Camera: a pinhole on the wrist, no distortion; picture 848 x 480 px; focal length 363.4 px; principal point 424.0 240.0 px. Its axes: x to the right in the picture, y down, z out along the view. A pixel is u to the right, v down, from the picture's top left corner.
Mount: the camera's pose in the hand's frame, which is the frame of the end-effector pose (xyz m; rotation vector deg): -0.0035 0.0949 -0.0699 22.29 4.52 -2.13
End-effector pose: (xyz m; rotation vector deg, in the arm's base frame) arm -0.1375 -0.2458 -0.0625 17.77 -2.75 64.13
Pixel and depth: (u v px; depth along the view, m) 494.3 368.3 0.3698
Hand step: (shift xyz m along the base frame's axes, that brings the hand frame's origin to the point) 0.0155 0.0327 0.3362
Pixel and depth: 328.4 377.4 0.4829
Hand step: -0.0588 -0.1657 0.4365
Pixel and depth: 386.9 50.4 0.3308
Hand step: 0.1791 -0.1422 0.1189
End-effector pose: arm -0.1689 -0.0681 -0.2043 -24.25 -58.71 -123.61
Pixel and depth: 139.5 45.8 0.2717
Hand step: 0.0437 0.2649 -0.0963
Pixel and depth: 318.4 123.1 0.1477
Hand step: 0.0236 0.0596 0.0095
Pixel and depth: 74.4 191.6 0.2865
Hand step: 0.1503 0.2945 -0.0380
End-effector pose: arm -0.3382 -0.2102 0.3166 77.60 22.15 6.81
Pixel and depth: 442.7 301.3 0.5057
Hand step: 0.1993 -0.3807 0.0384
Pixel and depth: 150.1 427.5 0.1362
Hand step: -0.0404 -0.0882 0.1400
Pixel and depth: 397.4 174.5 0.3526
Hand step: 0.0581 -0.2402 -0.0545
